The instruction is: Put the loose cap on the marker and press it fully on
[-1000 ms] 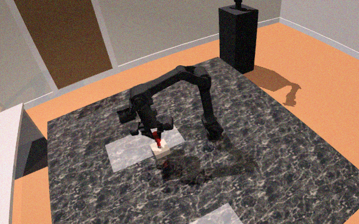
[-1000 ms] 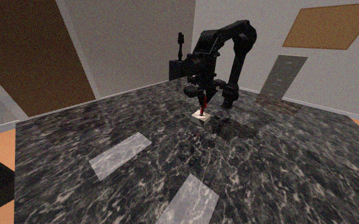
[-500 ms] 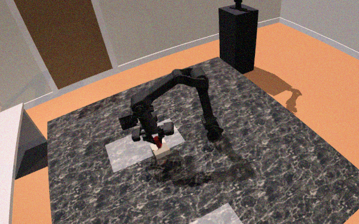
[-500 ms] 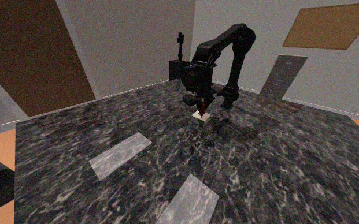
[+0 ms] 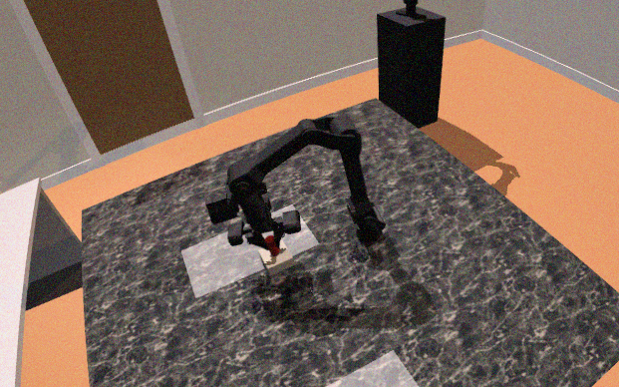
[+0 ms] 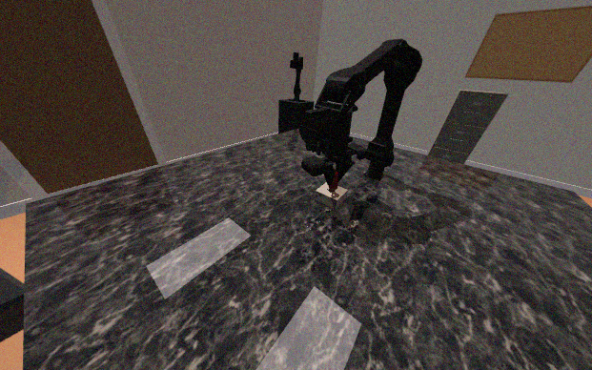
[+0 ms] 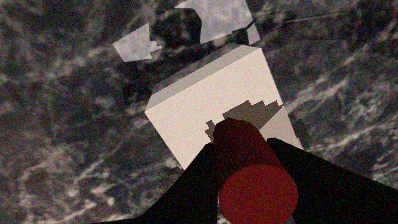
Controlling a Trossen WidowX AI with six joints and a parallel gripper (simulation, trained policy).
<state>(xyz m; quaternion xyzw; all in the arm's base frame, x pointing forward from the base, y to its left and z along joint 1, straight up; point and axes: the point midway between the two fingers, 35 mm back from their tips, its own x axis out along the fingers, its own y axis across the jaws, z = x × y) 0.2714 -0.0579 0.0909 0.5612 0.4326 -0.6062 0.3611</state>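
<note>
The red cap lies 1 cm above my gripper tip. From my gripper tip the other things lie so: pale holder block: 4 cm below; red marker: 1 cm above.
</note>
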